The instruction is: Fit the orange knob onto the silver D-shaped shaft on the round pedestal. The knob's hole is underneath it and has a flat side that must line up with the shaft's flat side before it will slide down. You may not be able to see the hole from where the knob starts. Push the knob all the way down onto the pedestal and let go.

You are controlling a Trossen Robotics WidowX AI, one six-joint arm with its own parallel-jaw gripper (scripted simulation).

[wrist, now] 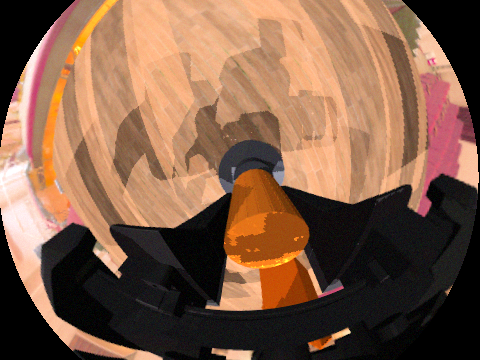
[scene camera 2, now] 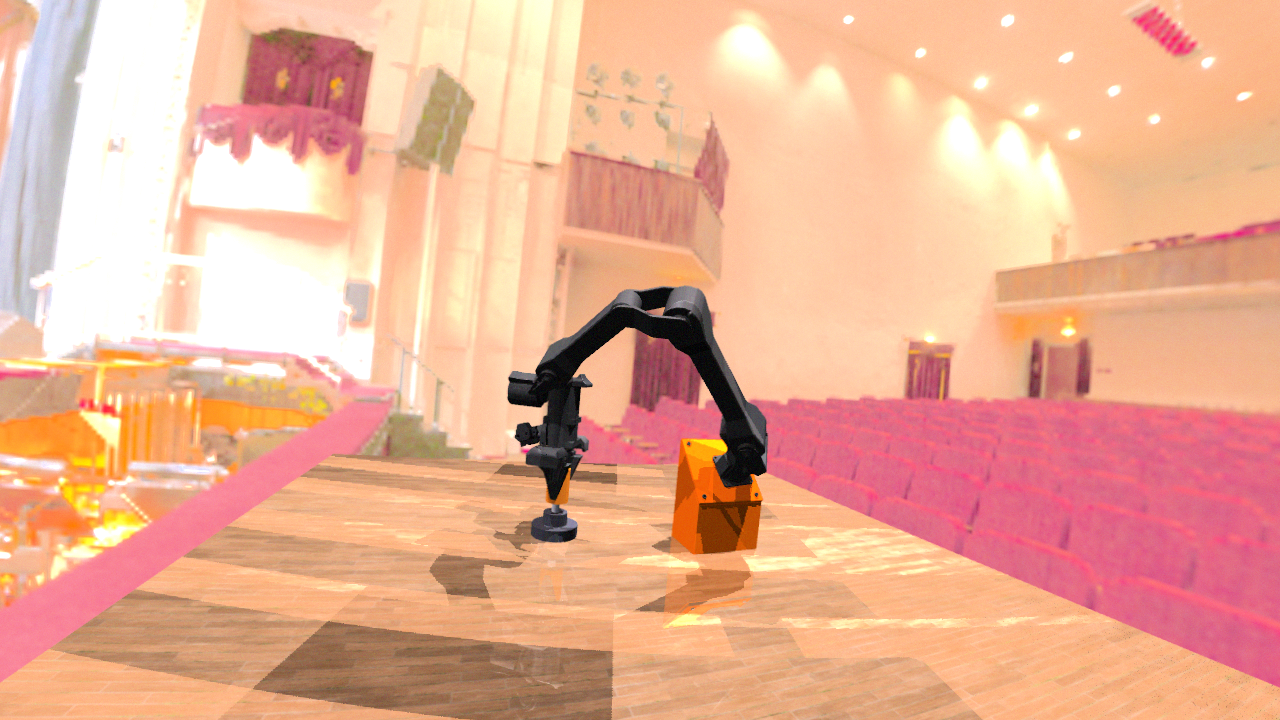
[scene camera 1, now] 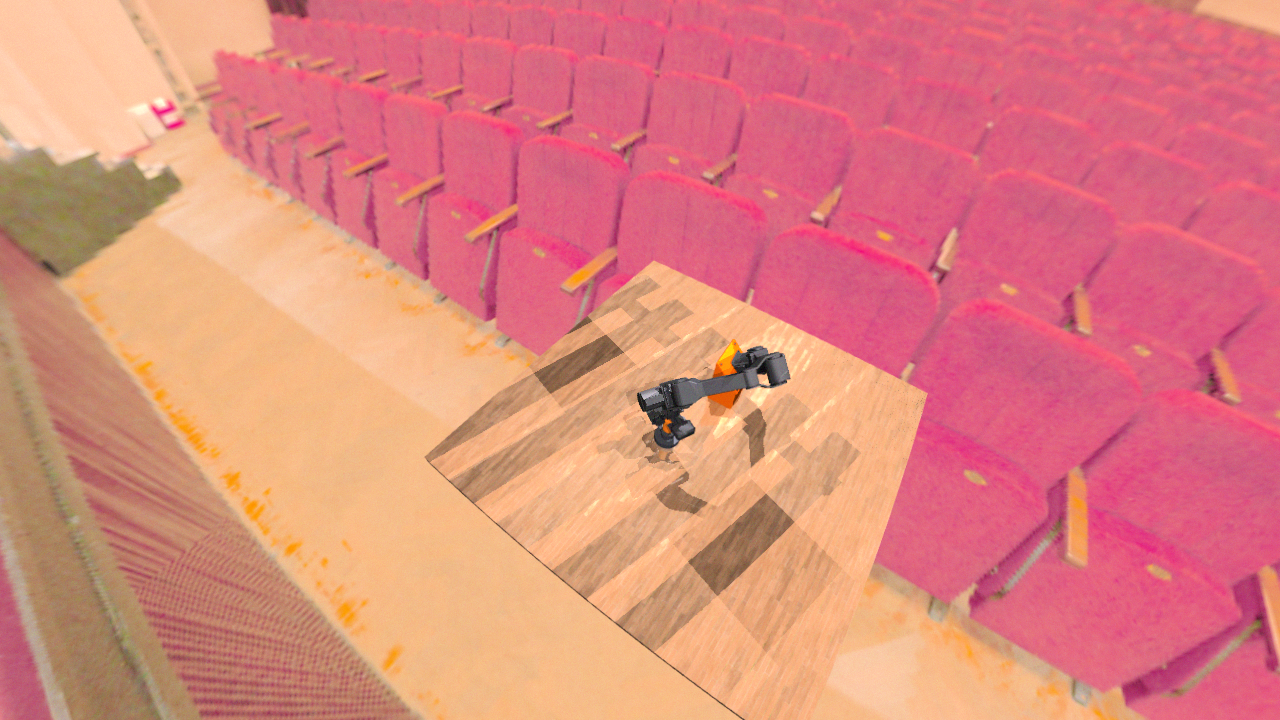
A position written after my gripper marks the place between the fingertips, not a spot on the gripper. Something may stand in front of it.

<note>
My gripper [scene camera 2: 557, 496] holds an orange knob [wrist: 264, 229]. Further things: a round pedestal [scene camera 2: 554, 526].
My gripper is seen too in the wrist view [wrist: 256, 194] and in scene camera 1 [scene camera 1: 668, 426]. The round pedestal is seen too in the wrist view [wrist: 251, 154].
</note>
